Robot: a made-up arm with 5 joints.
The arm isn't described. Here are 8 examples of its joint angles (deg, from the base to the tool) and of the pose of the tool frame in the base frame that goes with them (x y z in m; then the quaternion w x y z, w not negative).
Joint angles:
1: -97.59 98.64 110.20 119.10 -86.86
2: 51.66 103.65 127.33 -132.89 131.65
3: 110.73 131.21 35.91 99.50 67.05
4: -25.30 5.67 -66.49 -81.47 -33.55
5: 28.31 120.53 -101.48 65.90 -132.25
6: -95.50 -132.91 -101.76 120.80 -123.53
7: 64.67 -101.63 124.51 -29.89 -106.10
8: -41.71 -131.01 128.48 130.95 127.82
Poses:
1: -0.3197 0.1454 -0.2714 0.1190 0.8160 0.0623 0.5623
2: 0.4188 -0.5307 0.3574 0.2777 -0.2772 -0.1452 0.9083
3: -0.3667 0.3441 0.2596 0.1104 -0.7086 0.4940 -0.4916
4: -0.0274 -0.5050 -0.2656 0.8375 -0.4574 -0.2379 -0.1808
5: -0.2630 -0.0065 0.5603 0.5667 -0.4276 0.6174 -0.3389
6: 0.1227 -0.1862 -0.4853 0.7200 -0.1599 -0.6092 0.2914
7: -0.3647 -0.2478 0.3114 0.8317 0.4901 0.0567 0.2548
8: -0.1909 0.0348 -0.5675 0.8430 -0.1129 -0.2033 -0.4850
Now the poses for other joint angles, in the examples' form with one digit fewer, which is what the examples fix.
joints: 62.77 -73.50 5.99 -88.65 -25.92
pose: -0.301 -0.151 0.502 0.350 -0.709 0.342 -0.507
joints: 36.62 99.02 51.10 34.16 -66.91
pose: 0.082 -0.567 0.326 0.264 0.061 0.710 0.650
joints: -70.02 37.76 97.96 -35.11 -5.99
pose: -0.049 -0.363 -0.245 0.628 -0.033 0.267 0.730
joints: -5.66 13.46 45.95 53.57 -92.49
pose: -0.108 -0.352 -0.229 0.608 0.572 -0.022 0.550
